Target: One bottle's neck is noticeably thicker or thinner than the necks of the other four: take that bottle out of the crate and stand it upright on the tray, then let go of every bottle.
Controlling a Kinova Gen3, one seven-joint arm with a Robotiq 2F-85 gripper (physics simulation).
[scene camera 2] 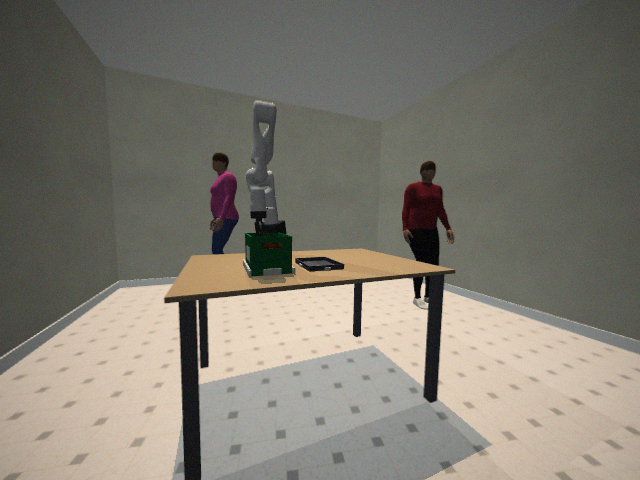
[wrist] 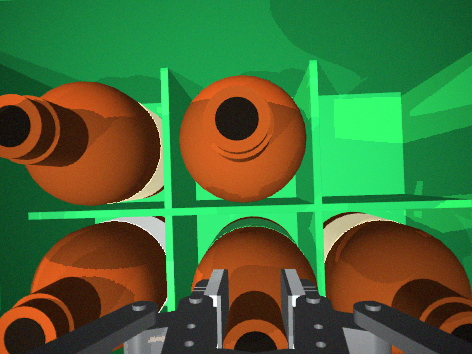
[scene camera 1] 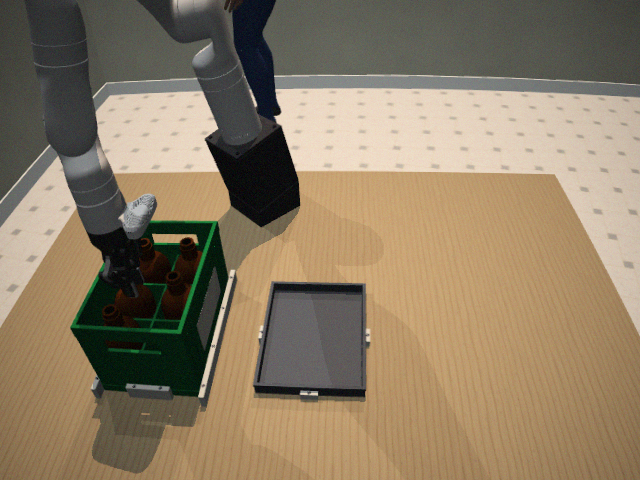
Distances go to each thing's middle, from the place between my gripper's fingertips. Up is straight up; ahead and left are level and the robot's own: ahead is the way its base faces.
My gripper is now 4 cm to the right of the green crate (scene camera 1: pixel 175 352) and 4 cm above it. From my hand the other things lie so: dark tray (scene camera 1: pixel 314 335) (31 cm to the left, 12 cm below, 6 cm ahead); then light rail (scene camera 1: pixel 210 368) (13 cm to the left, 11 cm below, 2 cm ahead).
